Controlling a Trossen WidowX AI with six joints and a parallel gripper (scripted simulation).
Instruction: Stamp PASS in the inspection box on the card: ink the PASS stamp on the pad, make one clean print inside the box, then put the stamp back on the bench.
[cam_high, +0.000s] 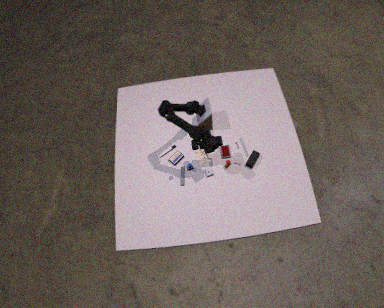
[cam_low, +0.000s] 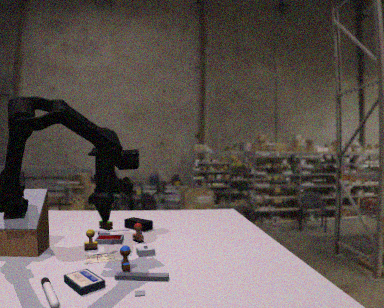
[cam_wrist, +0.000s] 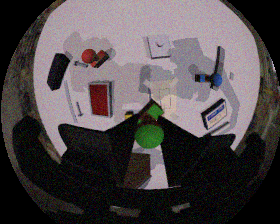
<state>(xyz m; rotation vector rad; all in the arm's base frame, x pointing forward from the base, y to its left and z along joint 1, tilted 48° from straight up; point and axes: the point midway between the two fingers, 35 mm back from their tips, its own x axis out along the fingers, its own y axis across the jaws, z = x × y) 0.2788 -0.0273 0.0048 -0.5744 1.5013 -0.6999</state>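
Right now the ink pad is 120 mm to the left of my gripper tip and 100 mm below it. Also, from my gripper tip: green-knobbed stamp right at my gripper tip; cream card 100 mm below, 40 mm to the right, 10 mm behind; yellow-knobbed stamp 80 mm below, 60 mm behind, 40 mm to the left.
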